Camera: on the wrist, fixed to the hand. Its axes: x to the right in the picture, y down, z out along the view.
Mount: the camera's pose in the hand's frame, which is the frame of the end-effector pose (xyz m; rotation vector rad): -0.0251 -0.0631 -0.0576 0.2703 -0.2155 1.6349
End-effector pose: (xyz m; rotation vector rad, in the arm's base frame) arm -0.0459 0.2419 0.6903 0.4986 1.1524 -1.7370
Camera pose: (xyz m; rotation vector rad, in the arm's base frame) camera -0.0988 0.3102 0.7119 0.9849 0.0784 -0.4330
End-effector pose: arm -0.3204 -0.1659 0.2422 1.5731 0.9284 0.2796
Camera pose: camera -0.3992 -0.1447 0.2065 2.2339 -0.7186 1.0901
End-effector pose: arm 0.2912 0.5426 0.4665 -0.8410 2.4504 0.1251
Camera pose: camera 0.3185 0.4911 0.5338 1.3122 2.1973 0.3989
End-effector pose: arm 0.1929 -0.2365 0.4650 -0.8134 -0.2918 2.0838
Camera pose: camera 0.2809 -0.2230 0.4623 0.4591 -0.5792 -2.4433
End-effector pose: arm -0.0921 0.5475 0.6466 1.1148 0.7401 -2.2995
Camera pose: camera -0.0853 0.6360 0.6533 0.9134 -0.5199 -1.0102
